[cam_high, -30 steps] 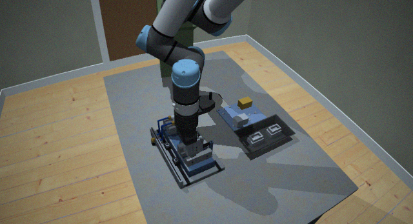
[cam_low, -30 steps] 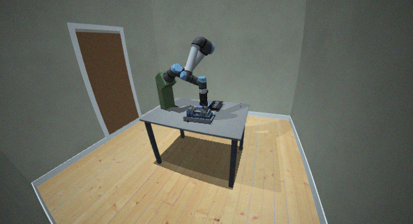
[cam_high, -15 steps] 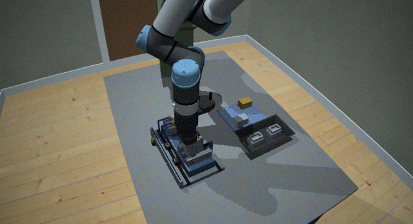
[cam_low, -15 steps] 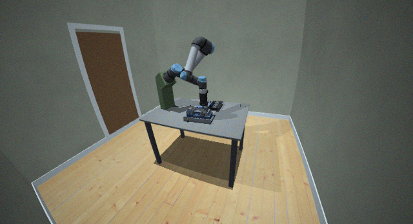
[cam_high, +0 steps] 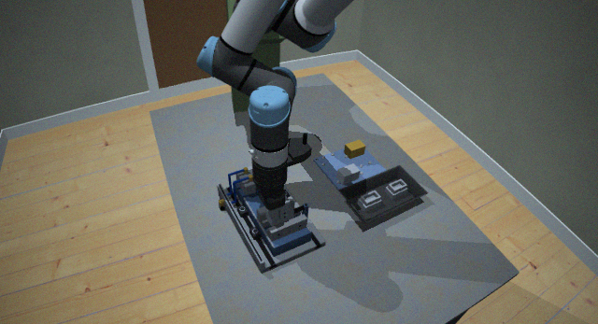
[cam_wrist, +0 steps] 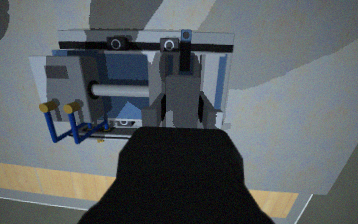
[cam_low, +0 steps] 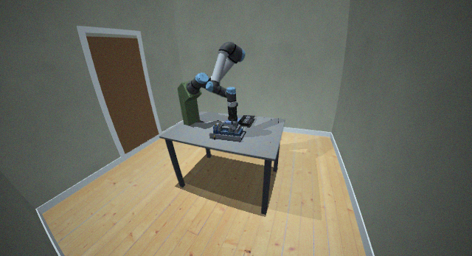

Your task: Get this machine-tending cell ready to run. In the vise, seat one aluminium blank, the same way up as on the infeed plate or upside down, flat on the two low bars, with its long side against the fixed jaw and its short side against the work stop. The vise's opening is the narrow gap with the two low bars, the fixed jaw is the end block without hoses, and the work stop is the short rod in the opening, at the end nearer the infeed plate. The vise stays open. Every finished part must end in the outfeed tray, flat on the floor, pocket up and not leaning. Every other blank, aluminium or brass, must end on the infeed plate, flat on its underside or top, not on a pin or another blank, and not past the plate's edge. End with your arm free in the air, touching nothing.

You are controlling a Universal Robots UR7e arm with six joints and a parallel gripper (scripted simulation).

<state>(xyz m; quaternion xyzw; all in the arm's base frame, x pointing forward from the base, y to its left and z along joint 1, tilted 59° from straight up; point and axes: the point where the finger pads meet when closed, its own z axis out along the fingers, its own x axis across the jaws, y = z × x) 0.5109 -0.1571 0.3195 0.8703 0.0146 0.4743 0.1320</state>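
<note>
Now: the vise 90 mm below my hand, 70 mm behind it and 20 mm to the left of it. Round my hand: brass blank 410 mm to the left, 120 mm behind, 100 mm below.
</note>
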